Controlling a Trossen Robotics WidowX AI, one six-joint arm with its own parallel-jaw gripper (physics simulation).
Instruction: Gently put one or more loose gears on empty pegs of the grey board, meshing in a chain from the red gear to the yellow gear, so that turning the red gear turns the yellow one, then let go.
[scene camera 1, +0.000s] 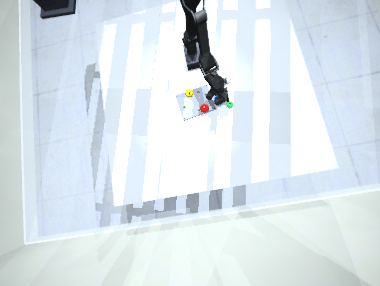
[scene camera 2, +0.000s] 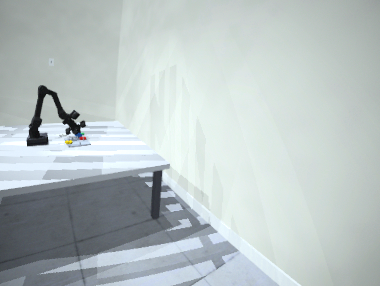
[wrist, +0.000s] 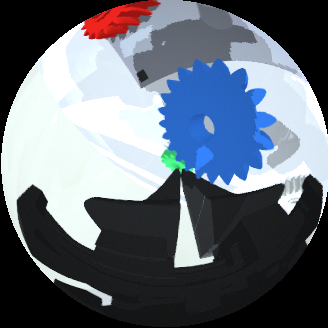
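Where they show: gripper, fingertip midpoint: (scene camera 1: 228, 101) (scene camera 2: 80, 132) (wrist: 179, 172); arm's base, origin of the base link: (scene camera 1: 191, 50) (scene camera 2: 34, 137).
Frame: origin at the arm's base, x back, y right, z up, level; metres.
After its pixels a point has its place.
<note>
The red gear (scene camera 1: 204, 108) {x -0.366, y -0.058, z -0.031 m} (scene camera 2: 83, 138) (wrist: 112, 21) and the yellow gear (scene camera 1: 189, 93) {x -0.264, y 0.029, z -0.030 m} (scene camera 2: 69, 142) {x -0.262, y 0.056, z -0.036 m} are on the grey board (scene camera 1: 192, 103) {x -0.322, y 0.014, z -0.048 m} (scene camera 2: 81, 144) {x -0.353, y 0.079, z -0.048 m} (wrist: 187, 45). A large blue gear (wrist: 225, 95) is just off the board's edge, in front of the fingertips; the arm partly hides it in the scene views. A small green gear (scene camera 1: 230, 105) {x -0.356, y -0.213, z -0.039 m} (wrist: 171, 159) {x -0.349, y -0.199, z -0.039 m} is on the table outside the board, partly hidden behind the blue gear in the wrist view. My gripper (wrist: 179, 172) {x -0.335, y -0.200, z -0.028 m} is shut, with nothing between its fingers, close to the blue gear. Whether they touch is unclear.
A whitish gear (scene camera 1: 228, 81) {x -0.201, y -0.213, z -0.043 m} (wrist: 294, 185) is on the table beside the gripper, away from the board. The arm's base (scene camera 2: 37, 139) {x -0.030, y 0.043, z -0.007 m} stands on the table (scene camera 2: 125, 159) {x -0.649, y 0.400, z -0.056 m}. Striped light and shadow cross the tabletop and board.
</note>
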